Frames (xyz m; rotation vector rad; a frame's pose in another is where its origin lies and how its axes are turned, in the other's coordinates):
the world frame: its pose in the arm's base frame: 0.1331 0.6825 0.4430 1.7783 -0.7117 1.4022
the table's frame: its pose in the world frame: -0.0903 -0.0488 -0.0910 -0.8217 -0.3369 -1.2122
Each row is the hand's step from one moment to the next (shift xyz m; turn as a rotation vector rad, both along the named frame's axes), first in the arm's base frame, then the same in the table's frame.
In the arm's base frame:
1: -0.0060 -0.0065 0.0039 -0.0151 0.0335 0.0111
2: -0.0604 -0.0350 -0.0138 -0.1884 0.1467 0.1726
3: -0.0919 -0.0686 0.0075 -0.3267 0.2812 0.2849
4: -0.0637 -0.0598 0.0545 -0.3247 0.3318 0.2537
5: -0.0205 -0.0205 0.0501 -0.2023 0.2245 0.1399
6: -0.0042 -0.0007 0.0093 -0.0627 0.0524 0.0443
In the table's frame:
1: -0.0047 0.0024 0.0081 -0.0178 0.0208 -0.0269
2: -0.0567 -0.0182 0.0390 -0.1849 0.2191 -0.0678
3: -0.0812 -0.0044 0.0812 -0.3256 0.3733 -0.1469
4: -0.0493 0.0410 0.0806 -0.3334 0.3568 -0.2035
5: -0.0121 0.0441 0.0354 -0.2120 0.2096 -0.1484
6: -0.0030 0.0091 0.0037 -0.0634 0.0613 -0.0293

